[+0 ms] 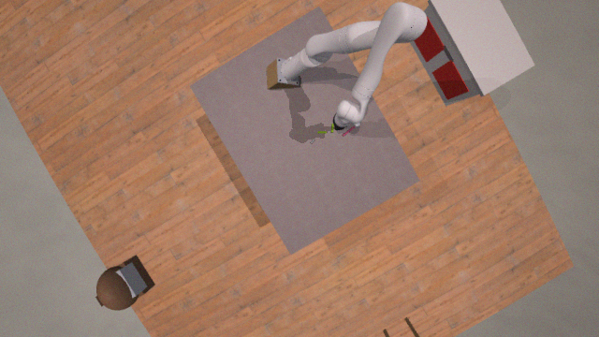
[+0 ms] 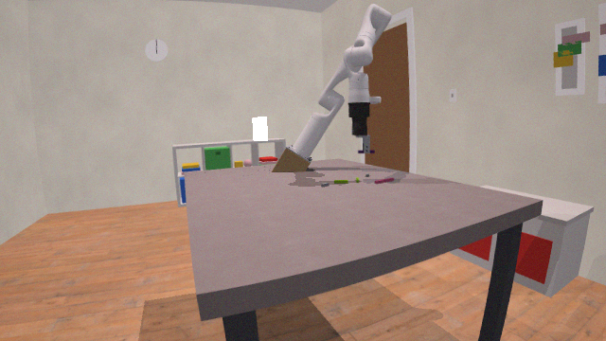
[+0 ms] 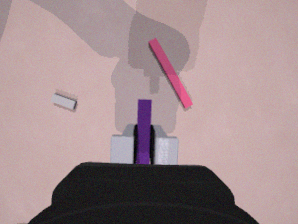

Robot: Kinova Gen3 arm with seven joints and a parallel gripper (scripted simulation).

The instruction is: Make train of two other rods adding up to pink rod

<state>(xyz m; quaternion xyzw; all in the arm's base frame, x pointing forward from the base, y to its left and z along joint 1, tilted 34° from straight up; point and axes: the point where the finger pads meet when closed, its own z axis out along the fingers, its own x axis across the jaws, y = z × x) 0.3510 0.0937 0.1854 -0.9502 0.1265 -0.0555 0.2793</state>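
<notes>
Now: the dark grey rod 170 mm to the right of my hand, 120 mm below it and 30 mm ahead of it. Also, from my hand: pink rod (120 mm below, 50 mm to the left, 40 mm ahead); then purple rod (10 mm below).
</notes>
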